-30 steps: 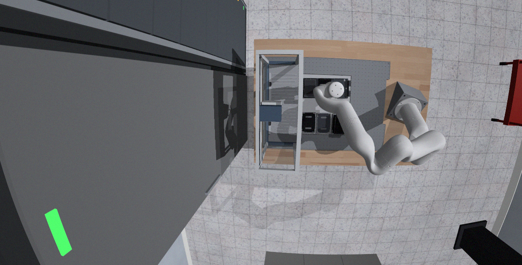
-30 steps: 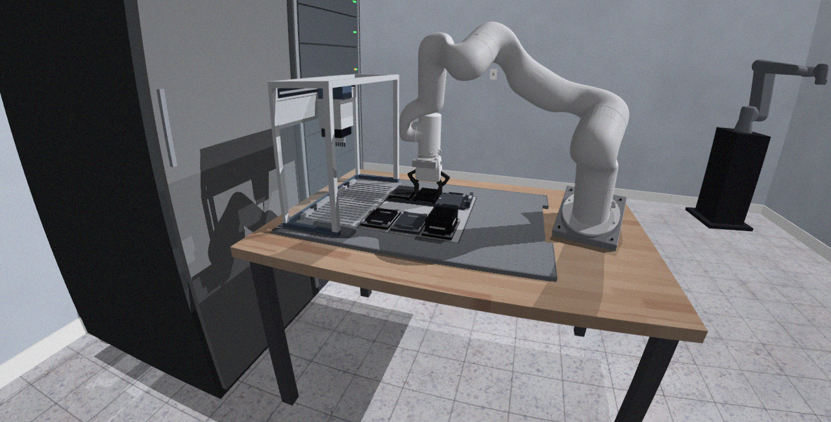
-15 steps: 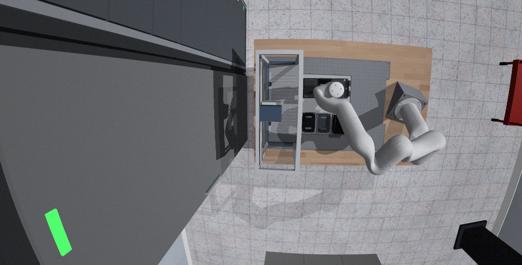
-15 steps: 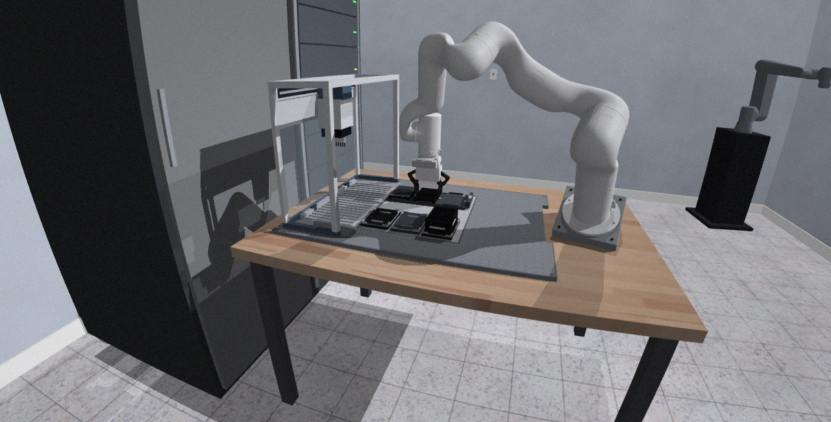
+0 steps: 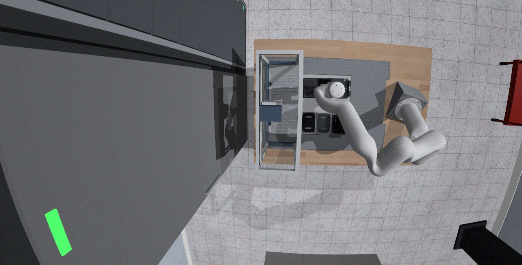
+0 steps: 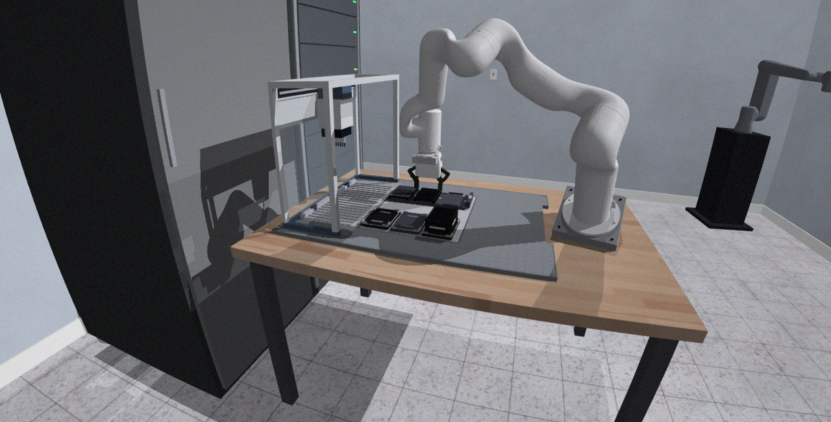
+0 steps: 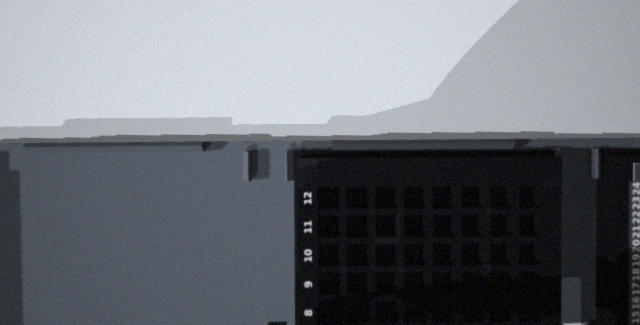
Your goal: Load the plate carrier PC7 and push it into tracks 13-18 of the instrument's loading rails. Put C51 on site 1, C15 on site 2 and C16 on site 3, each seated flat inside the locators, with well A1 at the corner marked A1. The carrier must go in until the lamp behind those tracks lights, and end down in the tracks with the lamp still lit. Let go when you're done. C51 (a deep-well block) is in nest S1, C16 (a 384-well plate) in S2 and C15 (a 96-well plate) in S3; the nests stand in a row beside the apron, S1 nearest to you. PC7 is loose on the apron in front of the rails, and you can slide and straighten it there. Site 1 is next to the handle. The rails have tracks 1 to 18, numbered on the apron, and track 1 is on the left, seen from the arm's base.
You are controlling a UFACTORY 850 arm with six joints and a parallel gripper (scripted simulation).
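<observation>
Right now my hand is 30 mm above the plate C15. Also, from my hand: nest S2 (240 mm to the left, 40 mm below, 20 mm ahead); plate carrier PC7 (30 mm below, 10 mm behind); pipetting head (340 mm ahead, 300 mm above, 80 mm to the left).
</observation>
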